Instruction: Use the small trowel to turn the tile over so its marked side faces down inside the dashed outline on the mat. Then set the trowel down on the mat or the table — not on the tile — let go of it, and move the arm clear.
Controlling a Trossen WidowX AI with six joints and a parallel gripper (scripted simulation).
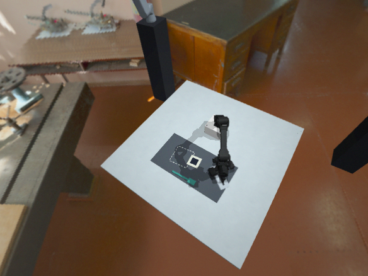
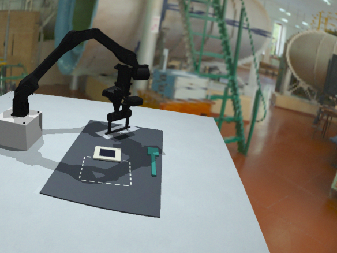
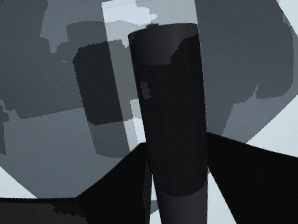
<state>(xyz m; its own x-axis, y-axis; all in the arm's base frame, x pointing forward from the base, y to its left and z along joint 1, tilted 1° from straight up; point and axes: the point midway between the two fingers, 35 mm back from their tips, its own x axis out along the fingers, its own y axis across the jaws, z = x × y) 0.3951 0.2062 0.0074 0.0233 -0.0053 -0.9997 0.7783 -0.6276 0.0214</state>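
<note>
Now: the black-handled float 10 mm behind my gripper tip, 20 mm to the right of it and 30 mm below it. Also, from my gripper tip: dark mat 240 mm to the right, 80 mm below; teal trowel 140 mm ahead, 220 mm to the right, 60 mm below; tile 20 mm behind, 240 mm to the right, 60 mm below.
</note>
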